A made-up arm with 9 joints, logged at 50 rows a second.
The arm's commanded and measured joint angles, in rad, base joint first. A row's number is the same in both.
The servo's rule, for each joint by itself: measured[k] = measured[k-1] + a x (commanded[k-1-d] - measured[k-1]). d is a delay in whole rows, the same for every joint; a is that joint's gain. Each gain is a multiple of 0.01, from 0.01 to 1. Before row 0 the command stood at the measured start. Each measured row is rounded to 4 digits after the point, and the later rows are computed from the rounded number. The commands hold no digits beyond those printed.
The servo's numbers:
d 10
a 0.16 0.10 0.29 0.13 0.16 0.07 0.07 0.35 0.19
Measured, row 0: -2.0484, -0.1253, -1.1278, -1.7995, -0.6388, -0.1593, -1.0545, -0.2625, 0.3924
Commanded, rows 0 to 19: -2.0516, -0.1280, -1.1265, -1.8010, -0.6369, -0.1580, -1.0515, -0.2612, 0.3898; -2.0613, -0.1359, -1.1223, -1.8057, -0.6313, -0.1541, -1.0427, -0.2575, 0.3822; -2.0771, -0.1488, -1.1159, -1.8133, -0.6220, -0.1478, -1.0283, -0.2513, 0.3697; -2.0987, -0.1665, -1.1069, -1.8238, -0.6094, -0.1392, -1.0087, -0.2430, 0.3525; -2.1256, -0.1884, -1.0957, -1.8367, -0.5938, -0.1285, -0.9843, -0.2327, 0.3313; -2.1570, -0.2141, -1.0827, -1.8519, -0.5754, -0.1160, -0.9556, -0.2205, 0.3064; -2.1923, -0.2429, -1.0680, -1.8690, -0.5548, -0.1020, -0.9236, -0.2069, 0.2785; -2.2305, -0.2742, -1.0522, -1.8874, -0.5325, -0.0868, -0.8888, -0.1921, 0.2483; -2.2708, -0.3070, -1.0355, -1.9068, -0.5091, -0.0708, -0.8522, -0.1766, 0.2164; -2.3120, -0.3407, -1.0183, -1.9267, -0.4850, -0.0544, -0.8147, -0.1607, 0.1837; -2.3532, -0.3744, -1.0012, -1.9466, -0.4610, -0.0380, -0.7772, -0.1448, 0.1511; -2.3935, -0.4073, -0.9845, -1.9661, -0.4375, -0.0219, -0.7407, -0.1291, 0.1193; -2.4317, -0.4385, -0.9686, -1.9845, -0.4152, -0.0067, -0.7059, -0.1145, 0.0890; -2.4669, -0.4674, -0.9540, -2.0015, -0.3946, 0.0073, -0.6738, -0.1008, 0.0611; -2.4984, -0.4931, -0.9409, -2.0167, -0.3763, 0.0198, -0.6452, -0.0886, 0.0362; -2.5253, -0.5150, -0.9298, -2.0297, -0.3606, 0.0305, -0.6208, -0.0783, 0.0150; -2.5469, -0.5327, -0.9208, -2.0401, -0.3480, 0.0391, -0.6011, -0.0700, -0.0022; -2.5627, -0.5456, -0.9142, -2.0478, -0.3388, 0.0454, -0.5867, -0.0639, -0.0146; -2.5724, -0.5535, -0.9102, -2.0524, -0.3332, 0.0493, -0.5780, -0.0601, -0.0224; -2.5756, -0.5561, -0.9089, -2.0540, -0.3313, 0.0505, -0.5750, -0.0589, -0.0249
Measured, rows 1 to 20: -2.0484, -0.1253, -1.1278, -1.7995, -0.6388, -0.1593, -1.0545, -0.2625, 0.3924; -2.0484, -0.1253, -1.1278, -1.7995, -0.6388, -0.1593, -1.0545, -0.2625, 0.3924; -2.0484, -0.1253, -1.1278, -1.7995, -0.6388, -0.1593, -1.0545, -0.2625, 0.3924; -2.0484, -0.1253, -1.1278, -1.7995, -0.6388, -0.1593, -1.0545, -0.2625, 0.3924; -2.0484, -0.1253, -1.1278, -1.7995, -0.6388, -0.1593, -1.0545, -0.2625, 0.3924; -2.0484, -0.1253, -1.1278, -1.7995, -0.6388, -0.1593, -1.0545, -0.2625, 0.3924; -2.0484, -0.1253, -1.1278, -1.7995, -0.6388, -0.1593, -1.0545, -0.2625, 0.3924; -2.0484, -0.1253, -1.1278, -1.7995, -0.6388, -0.1593, -1.0545, -0.2625, 0.3924; -2.0484, -0.1253, -1.1278, -1.7995, -0.6388, -0.1593, -1.0545, -0.2625, 0.3924; -2.0484, -0.1253, -1.1278, -1.7995, -0.6388, -0.1593, -1.0545, -0.2625, 0.3924; -2.0489, -0.1256, -1.1274, -1.7997, -0.6385, -0.1592, -1.0543, -0.2620, 0.3919; -2.0509, -0.1266, -1.1259, -1.8005, -0.6373, -0.1588, -1.0535, -0.2604, 0.3901; -2.0551, -0.1288, -1.1230, -1.8022, -0.6349, -0.1580, -1.0517, -0.2572, 0.3862; -2.0621, -0.1326, -1.1183, -1.8050, -0.6308, -0.1567, -1.0487, -0.2522, 0.3798; -2.0723, -0.1382, -1.1117, -1.8091, -0.6249, -0.1547, -1.0442, -0.2454, 0.3706; -2.0859, -0.1458, -1.1033, -1.8147, -0.6170, -0.1520, -1.0380, -0.2367, 0.3584; -2.1029, -0.1555, -1.0931, -1.8218, -0.6070, -0.1485, -1.0300, -0.2263, 0.3432; -2.1233, -0.1674, -1.0812, -1.8303, -0.5951, -0.1442, -1.0201, -0.2143, 0.3252; -2.1469, -0.1814, -1.0679, -1.8402, -0.5813, -0.1391, -1.0083, -0.2011, 0.3045; -2.1733, -0.1973, -1.0535, -1.8514, -0.5659, -0.1332, -0.9947, -0.1870, 0.2815
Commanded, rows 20 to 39: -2.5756, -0.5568, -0.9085, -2.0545, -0.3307, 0.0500, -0.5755, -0.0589, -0.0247; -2.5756, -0.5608, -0.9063, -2.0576, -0.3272, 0.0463, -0.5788, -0.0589, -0.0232; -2.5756, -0.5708, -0.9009, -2.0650, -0.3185, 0.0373, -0.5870, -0.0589, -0.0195; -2.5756, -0.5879, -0.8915, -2.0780, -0.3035, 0.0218, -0.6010, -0.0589, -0.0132; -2.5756, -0.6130, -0.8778, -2.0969, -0.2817, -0.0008, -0.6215, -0.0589, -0.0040; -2.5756, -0.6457, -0.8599, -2.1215, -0.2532, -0.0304, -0.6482, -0.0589, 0.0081; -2.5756, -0.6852, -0.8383, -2.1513, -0.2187, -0.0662, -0.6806, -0.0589, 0.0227; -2.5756, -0.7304, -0.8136, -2.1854, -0.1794, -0.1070, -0.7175, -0.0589, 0.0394; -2.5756, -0.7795, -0.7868, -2.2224, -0.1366, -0.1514, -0.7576, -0.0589, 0.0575; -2.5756, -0.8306, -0.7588, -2.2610, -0.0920, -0.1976, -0.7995, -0.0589, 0.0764; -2.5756, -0.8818, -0.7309, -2.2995, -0.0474, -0.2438, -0.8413, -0.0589, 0.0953; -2.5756, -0.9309, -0.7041, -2.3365, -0.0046, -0.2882, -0.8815, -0.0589, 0.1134; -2.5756, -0.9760, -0.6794, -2.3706, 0.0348, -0.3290, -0.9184, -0.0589, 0.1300; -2.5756, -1.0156, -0.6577, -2.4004, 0.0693, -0.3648, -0.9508, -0.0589, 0.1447; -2.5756, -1.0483, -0.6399, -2.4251, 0.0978, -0.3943, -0.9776, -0.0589, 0.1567; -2.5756, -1.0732, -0.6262, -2.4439, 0.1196, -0.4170, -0.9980, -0.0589, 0.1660; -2.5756, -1.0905, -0.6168, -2.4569, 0.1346, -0.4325, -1.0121, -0.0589, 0.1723; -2.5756, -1.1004, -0.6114, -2.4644, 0.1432, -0.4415, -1.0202, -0.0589, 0.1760; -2.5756, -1.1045, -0.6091, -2.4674, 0.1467, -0.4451, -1.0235, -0.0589, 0.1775; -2.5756, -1.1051, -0.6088, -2.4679, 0.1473, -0.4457, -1.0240, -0.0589, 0.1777
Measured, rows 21 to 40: -2.2021, -0.2150, -1.0383, -1.8638, -0.5491, -0.1265, -0.9795, -0.1722, 0.2567; -2.2327, -0.2342, -1.0227, -1.8771, -0.5312, -0.1192, -0.9628, -0.1571, 0.2306; -2.2645, -0.2546, -1.0070, -1.8911, -0.5126, -0.1113, -0.9448, -0.1422, 0.2037; -2.2969, -0.2759, -0.9916, -1.9055, -0.4937, -0.1030, -0.9258, -0.1277, 0.1766; -2.3291, -0.2976, -0.9769, -1.9200, -0.4749, -0.0944, -0.9062, -0.1140, 0.1499; -2.3605, -0.3193, -0.9632, -1.9343, -0.4566, -0.0857, -0.8862, -0.1015, 0.1243; -2.3903, -0.3406, -0.9509, -1.9481, -0.4392, -0.0770, -0.8662, -0.0905, 0.1003; -2.4179, -0.3611, -0.9403, -1.9611, -0.4231, -0.0684, -0.8466, -0.0812, 0.0785; -2.4426, -0.3803, -0.9316, -1.9730, -0.4087, -0.0602, -0.8278, -0.0738, 0.0593; -2.4639, -0.3979, -0.9250, -1.9835, -0.3963, -0.0525, -0.8101, -0.0686, 0.0433; -2.4818, -0.4138, -0.9202, -1.9927, -0.3858, -0.0453, -0.7937, -0.0652, 0.0304; -2.4968, -0.4285, -0.9162, -2.0011, -0.3764, -0.0389, -0.7787, -0.0630, 0.0202; -2.5094, -0.4427, -0.9118, -2.0094, -0.3671, -0.0336, -0.7653, -0.0616, 0.0127; -2.5200, -0.4572, -0.9059, -2.0183, -0.3569, -0.0297, -0.7538, -0.0607, 0.0078; -2.5289, -0.4728, -0.8978, -2.0285, -0.3449, -0.0277, -0.7445, -0.0601, 0.0056; -2.5364, -0.4901, -0.8868, -2.0406, -0.3302, -0.0279, -0.7378, -0.0597, 0.0061; -2.5427, -0.5096, -0.8727, -2.0550, -0.3124, -0.0306, -0.7338, -0.0594, 0.0093; -2.5480, -0.5317, -0.8556, -2.0720, -0.2911, -0.0359, -0.7327, -0.0592, 0.0150; -2.5524, -0.5565, -0.8356, -2.0916, -0.2664, -0.0440, -0.7344, -0.0591, 0.0231; -2.5561, -0.5839, -0.8133, -2.1136, -0.2385, -0.0548, -0.7390, -0.0590, 0.0332
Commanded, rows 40 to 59: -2.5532, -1.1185, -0.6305, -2.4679, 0.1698, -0.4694, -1.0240, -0.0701, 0.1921; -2.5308, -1.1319, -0.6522, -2.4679, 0.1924, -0.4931, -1.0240, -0.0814, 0.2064; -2.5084, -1.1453, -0.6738, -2.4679, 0.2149, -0.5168, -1.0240, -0.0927, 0.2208; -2.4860, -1.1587, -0.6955, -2.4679, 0.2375, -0.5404, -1.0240, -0.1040, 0.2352; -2.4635, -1.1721, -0.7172, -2.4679, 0.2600, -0.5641, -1.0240, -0.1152, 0.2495; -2.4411, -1.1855, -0.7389, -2.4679, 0.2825, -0.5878, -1.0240, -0.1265, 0.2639; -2.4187, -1.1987, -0.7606, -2.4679, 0.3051, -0.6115, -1.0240, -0.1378, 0.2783; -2.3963, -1.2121, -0.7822, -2.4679, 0.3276, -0.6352, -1.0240, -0.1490, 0.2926; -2.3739, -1.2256, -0.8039, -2.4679, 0.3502, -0.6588, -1.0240, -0.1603, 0.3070; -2.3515, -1.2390, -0.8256, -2.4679, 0.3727, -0.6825, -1.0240, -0.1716, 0.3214; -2.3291, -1.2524, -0.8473, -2.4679, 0.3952, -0.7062, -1.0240, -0.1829, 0.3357; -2.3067, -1.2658, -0.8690, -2.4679, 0.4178, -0.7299, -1.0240, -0.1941, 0.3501; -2.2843, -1.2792, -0.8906, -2.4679, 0.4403, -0.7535, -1.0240, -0.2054, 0.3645; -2.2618, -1.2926, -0.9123, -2.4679, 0.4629, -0.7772, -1.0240, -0.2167, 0.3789; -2.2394, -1.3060, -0.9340, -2.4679, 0.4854, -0.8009, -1.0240, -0.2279, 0.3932; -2.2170, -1.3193, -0.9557, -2.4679, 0.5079, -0.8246, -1.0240, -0.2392, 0.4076; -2.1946, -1.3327, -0.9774, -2.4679, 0.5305, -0.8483, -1.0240, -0.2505, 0.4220; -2.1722, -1.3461, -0.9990, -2.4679, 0.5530, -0.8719, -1.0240, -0.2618, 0.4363; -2.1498, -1.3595, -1.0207, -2.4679, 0.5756, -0.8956, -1.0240, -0.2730, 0.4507; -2.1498, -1.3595, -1.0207, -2.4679, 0.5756, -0.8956, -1.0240, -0.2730, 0.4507
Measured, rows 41 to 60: -2.5592, -0.6137, -0.7894, -2.1378, -0.2079, -0.0680, -0.7462, -0.0590, 0.0450; -2.5618, -0.6454, -0.7647, -2.1636, -0.1754, -0.0834, -0.7557, -0.0590, 0.0580; -2.5640, -0.6785, -0.7400, -2.1905, -0.1418, -0.1006, -0.7671, -0.0590, 0.0717; -2.5659, -0.7122, -0.7161, -2.2178, -0.1080, -0.1191, -0.7800, -0.0590, 0.0856; -2.5675, -0.7458, -0.6940, -2.2447, -0.0751, -0.1384, -0.7938, -0.0590, 0.0991; -2.5688, -0.7785, -0.6743, -2.2706, -0.0439, -0.1579, -0.8081, -0.0590, 0.1118; -2.5699, -0.8097, -0.6576, -2.2948, -0.0153, -0.1771, -0.8224, -0.0590, 0.1233; -2.5708, -0.8388, -0.6442, -2.3168, 0.0101, -0.1956, -0.8362, -0.0590, 0.1333; -2.5716, -0.8654, -0.6340, -2.3364, 0.0320, -0.2131, -0.8493, -0.0590, 0.1417; -2.5722, -0.8894, -0.6267, -2.3535, 0.0504, -0.2294, -0.8615, -0.0590, 0.1485; -2.5692, -0.9123, -0.6278, -2.3684, 0.0695, -0.2462, -0.8729, -0.0629, 0.1568; -2.5631, -0.9343, -0.6349, -2.3813, 0.0892, -0.2635, -0.8835, -0.0694, 0.1662; -2.5543, -0.9554, -0.6462, -2.3926, 0.1093, -0.2812, -0.8933, -0.0776, 0.1766; -2.5434, -0.9757, -0.6605, -2.4024, 0.1298, -0.2993, -0.9024, -0.0868, 0.1877; -2.5306, -0.9953, -0.6769, -2.4109, 0.1506, -0.3178, -0.9109, -0.0967, 0.1994; -2.5163, -1.0143, -0.6949, -2.4183, 0.1717, -0.3367, -0.9188, -0.1071, 0.2117; -2.5007, -1.0327, -0.7140, -2.4247, 0.1930, -0.3559, -0.9262, -0.1178, 0.2244; -2.4840, -1.0506, -0.7338, -2.4303, 0.2145, -0.3755, -0.9330, -0.1287, 0.2374; -2.4664, -1.0681, -0.7541, -2.4352, 0.2362, -0.3953, -0.9394, -0.1398, 0.2506; -2.4480, -1.0852, -0.7748, -2.4395, 0.2580, -0.4154, -0.9453, -0.1509, 0.2641
